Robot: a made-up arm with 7 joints.
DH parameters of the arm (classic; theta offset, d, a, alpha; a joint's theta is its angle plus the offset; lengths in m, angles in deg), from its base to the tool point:
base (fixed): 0 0.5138 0.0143 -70
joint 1: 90 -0.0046 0.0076 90
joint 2: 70 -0.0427 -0.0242 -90
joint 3: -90 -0.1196 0.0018 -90
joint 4: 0 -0.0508 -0.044 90
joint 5: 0 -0.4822 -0.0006 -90
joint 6: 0 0.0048 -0.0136 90
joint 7: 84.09 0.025 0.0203 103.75
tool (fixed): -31.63 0.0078 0 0
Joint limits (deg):
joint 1: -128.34..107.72
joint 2: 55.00..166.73
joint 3: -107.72..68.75
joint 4: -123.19..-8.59
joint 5: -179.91..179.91
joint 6: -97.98..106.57
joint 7: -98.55..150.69
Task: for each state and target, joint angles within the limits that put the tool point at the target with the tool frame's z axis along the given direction. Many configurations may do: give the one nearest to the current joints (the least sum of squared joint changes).
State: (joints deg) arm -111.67 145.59 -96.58 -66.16 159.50 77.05 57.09
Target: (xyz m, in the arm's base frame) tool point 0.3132 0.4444 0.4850 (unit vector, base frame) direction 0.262 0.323 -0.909
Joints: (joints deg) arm -102.84 142.41 -107.72 -85.67 171.68 81.15 78.09
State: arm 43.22 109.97 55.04 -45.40 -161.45 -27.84 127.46
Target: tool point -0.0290 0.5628 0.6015 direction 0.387 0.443 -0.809
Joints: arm 66.15 94.93 53.59 -19.20 -164.82 -15.41 118.90
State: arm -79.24 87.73 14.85 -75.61 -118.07 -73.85 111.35
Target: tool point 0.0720 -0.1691 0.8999 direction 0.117 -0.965 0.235
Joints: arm -66.25 85.00 18.44 -115.18 -131.89 -67.34 142.46
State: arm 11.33 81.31 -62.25 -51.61 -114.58 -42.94 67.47
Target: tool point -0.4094 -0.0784 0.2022 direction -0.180 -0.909 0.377
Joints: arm 57.01 70.79 -82.76 -84.67 -115.75 -19.10 81.24
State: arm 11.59 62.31 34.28 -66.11 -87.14 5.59 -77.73
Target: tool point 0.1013 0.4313 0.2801 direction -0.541 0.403 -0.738
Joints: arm 45.38 55.00 35.44 -65.63 -77.06 7.03 -64.52
